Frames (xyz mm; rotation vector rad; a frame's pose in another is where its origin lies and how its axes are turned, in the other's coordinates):
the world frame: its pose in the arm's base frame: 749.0 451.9 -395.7 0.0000 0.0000 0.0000
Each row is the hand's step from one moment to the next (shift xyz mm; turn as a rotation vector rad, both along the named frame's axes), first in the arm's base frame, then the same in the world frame.
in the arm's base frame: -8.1 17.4 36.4 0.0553 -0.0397 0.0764
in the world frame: -8.1 17.4 36.4 0.0553 -0.0397 0.0764
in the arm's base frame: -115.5 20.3 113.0 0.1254 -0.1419 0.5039
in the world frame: -115.5 20.3 113.0 0.1254 -0.1419 0.5039
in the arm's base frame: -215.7 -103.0 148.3 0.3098 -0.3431 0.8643
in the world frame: -215.7 -103.0 148.3 0.3098 -0.3431 0.8643
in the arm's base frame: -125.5 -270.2 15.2 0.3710 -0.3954 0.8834
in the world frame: -125.5 -270.2 15.2 0.3710 -0.3954 0.8834
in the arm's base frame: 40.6 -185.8 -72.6 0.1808 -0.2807 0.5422
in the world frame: 40.6 -185.8 -72.6 0.1808 -0.2807 0.5422
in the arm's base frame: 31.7 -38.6 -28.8 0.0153 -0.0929 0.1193
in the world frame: 31.7 -38.6 -28.8 0.0153 -0.0929 0.1193
